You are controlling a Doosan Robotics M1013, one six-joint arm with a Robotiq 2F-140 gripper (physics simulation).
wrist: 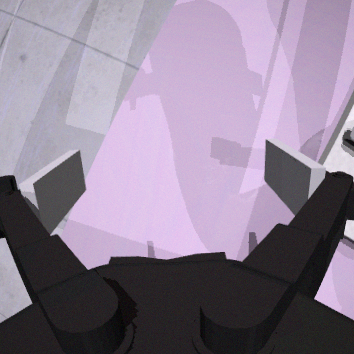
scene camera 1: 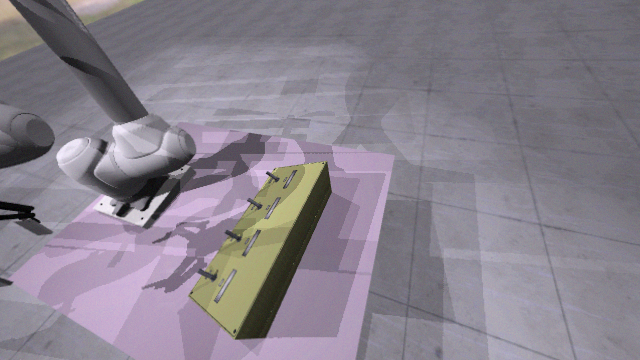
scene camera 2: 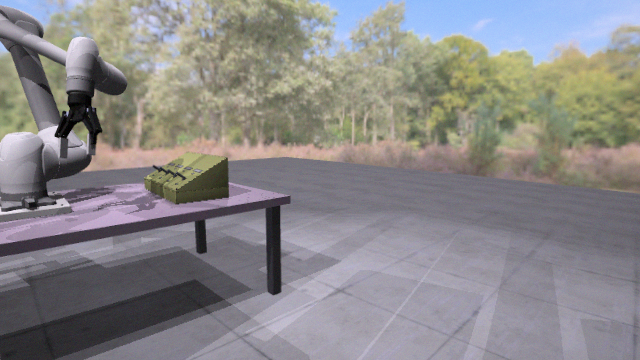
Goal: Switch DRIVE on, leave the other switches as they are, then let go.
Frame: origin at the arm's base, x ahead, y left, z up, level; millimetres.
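Seen in the pictures: gripper, fingertip midpoint: (wrist: 172, 164) (scene camera 1: 26, 257) (scene camera 2: 76, 156); arm's base at its link origin: (scene camera 1: 141, 190) (scene camera 2: 25, 203).
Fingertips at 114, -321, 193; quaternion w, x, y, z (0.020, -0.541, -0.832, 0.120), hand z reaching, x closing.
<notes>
Offsets run from my fingertips to a thing's top centre, as dx, dy, dz. Level surfaces: height alone.
A yellow-green switch box (scene camera 1: 280, 230) (scene camera 2: 202, 167) with a sloped face stands on the pink table. Several dark toggle levers stick out of its face in a row, such as the nearest lever @(+429, +64, -97) (scene camera 1: 207, 274) and the farthest lever @(+494, +418, -97) (scene camera 1: 272, 176) in scene view 1. Pale label plates sit beside them. The lettering is too small to read, so I cannot tell which lever is DRIVE or which switches are on. My gripper (scene camera 2: 78, 146) (wrist: 172, 164) is open and empty, fingers pointing down, above the table and apart from the box, on the robot's side. It is partly cut off in scene view 1.
The pink table @(dz -228) (scene camera 1: 382, 172) (scene camera 2: 255, 194) (wrist: 135, 200) carries the box and the arm's base plate (scene camera 1: 145, 218) (scene camera 2: 57, 207). The arm's lower joints (scene camera 1: 135, 160) stand beyond the box's lever side. Grey floor (scene camera 1: 500, 200) (scene camera 2: 425, 300) (wrist: 40, 60) lies past the table edges.
</notes>
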